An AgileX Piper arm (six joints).
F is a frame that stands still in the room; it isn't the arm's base.
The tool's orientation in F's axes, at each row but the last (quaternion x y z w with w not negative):
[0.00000, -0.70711, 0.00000, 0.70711]
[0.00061, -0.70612, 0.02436, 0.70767]
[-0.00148, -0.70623, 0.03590, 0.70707]
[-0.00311, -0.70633, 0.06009, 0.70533]
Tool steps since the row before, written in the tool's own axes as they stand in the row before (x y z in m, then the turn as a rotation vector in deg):
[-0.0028, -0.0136, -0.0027, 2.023, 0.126, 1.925]
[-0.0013, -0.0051, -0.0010, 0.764, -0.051, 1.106]
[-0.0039, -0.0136, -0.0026, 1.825, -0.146, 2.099]
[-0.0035, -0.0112, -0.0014, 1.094, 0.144, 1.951]
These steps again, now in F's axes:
[0.0027, -0.0136, -0.0028, -1.925, 0.126, 2.023]
[0.0012, -0.0051, -0.0011, -1.102, -0.064, 0.768]
[0.0033, -0.0136, -0.0032, -2.090, -0.151, 1.835]
[0.0023, -0.0113, -0.0025, -1.962, 0.083, 1.081]

